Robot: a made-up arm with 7 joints.
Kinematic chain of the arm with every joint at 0, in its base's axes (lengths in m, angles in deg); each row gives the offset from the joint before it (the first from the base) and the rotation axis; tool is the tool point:
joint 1: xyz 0 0 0 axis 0 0.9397 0.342
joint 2: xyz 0 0 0 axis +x
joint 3: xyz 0 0 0 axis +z
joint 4: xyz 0.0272 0 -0.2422 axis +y
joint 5: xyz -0.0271 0 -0.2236 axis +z
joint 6: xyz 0 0 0 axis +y
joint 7: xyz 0 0 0 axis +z
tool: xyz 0 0 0
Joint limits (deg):
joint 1: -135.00..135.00
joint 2: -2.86..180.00
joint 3: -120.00..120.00
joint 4: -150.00..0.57
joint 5: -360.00..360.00
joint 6: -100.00..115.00
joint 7: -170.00..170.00
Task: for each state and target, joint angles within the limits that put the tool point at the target. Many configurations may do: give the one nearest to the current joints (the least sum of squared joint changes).
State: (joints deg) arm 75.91 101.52 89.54 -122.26 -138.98 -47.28 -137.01
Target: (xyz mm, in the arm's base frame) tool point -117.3 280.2 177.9
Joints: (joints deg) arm 65.38 54.09 116.78 -96.10 -138.98 -47.28 -137.01
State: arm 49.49 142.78 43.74 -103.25 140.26 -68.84 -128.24
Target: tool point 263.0 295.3 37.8
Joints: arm 56.95 119.42 34.19 -77.59 140.26 -68.84 -128.24
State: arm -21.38 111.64 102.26 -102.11 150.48 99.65 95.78
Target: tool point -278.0 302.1 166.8
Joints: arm -60.00 126.36 120.00 -51.55 150.48 99.65 95.78
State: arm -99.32 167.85 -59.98 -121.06 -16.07 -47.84 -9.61
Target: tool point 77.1 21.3 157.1
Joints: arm -107.14 114.93 -47.36 -149.38 -16.07 -47.84 -9.61
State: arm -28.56 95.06 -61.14 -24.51 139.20 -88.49 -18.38
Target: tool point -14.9 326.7 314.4
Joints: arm -39.09 145.90 -49.00 -42.70 139.20 -88.49 -18.38
